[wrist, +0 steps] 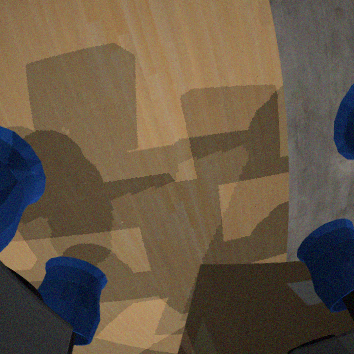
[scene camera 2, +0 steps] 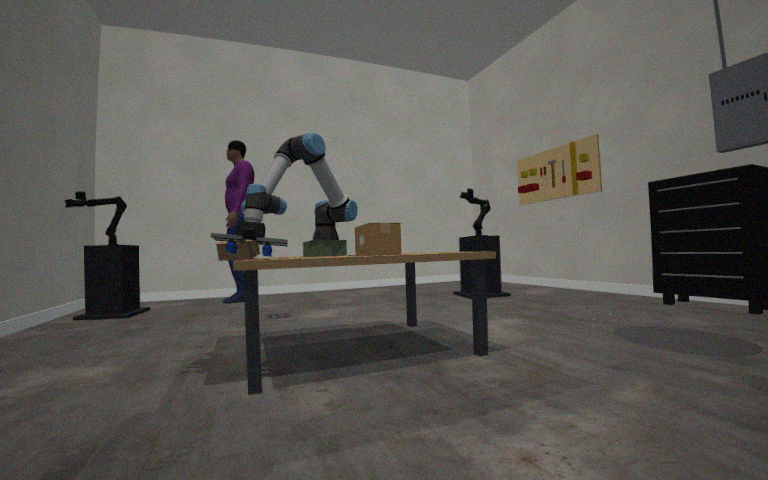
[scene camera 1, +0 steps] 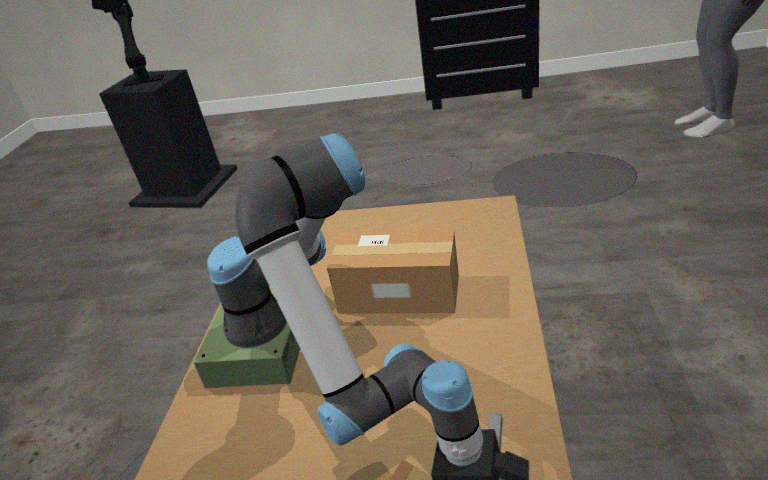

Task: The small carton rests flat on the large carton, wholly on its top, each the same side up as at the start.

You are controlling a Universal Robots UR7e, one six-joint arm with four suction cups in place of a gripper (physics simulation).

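Places are measured from the arm's base along level axes (x up, y left, z back), in metres.
Pixels of known places: hand, tool point: (wrist: 197, 218) (scene camera 2: 249, 253); arm's base, link origin: (scene camera 2: 325, 240) (scene camera 1: 256, 325).
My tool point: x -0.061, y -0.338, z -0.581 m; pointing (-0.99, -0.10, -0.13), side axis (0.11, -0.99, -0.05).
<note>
Ahead of a thing's pixels: the offset from my tool point to its top centre.
The small carton @(dx +0.069, dy -0.064, dz +0.116 m) (scene camera 2: 246, 250) (wrist: 250, 305) sits at the table's near left end in scene camera 2, partly behind the gripper. The wrist view shows its shaded side at the bottom. The large carton @(dx +0.127, dy +0.584, dz +0.286 m) (scene camera 1: 393, 288) (scene camera 2: 377, 238) stands upright, with tape and a white label on top. My gripper (scene camera 2: 249, 249) is low at the small carton. Two blue cups show there, one in front of the carton's side and one to its right. In the wrist view a right-hand cup overlaps the carton's side, and no cup visibly rests on its top. I see no carton held up by the cups.
The arm's green base block (scene camera 1: 243, 365) (scene camera 2: 324, 247) stands on the wooden table (scene camera 1: 487, 226) (scene camera 2: 441, 255), beside the large carton. The arm reaches across the table. Black pedestals, a drawer cabinet (scene camera 1: 481, 50) (scene camera 2: 699, 232) and people stand away from the table.
</note>
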